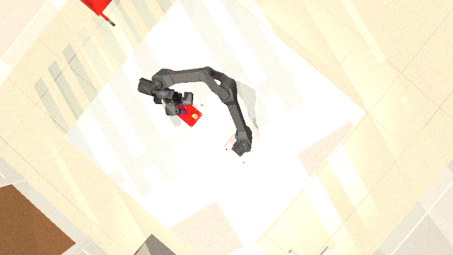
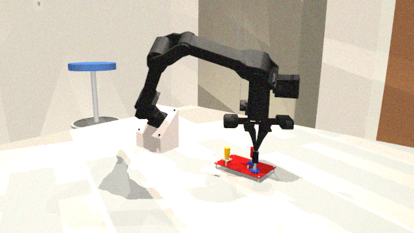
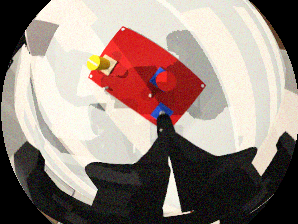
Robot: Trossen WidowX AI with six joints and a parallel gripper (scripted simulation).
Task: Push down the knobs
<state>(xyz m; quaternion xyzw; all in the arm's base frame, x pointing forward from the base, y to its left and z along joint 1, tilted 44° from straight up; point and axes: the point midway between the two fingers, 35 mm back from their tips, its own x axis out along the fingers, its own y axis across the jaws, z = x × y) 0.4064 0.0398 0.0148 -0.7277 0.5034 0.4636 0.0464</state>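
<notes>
The black knob lies 1 cm below my gripper tip. Also, from my gripper tip: yellow knob (11 cm behind, 1 cm to the left, 3 cm below).
</notes>
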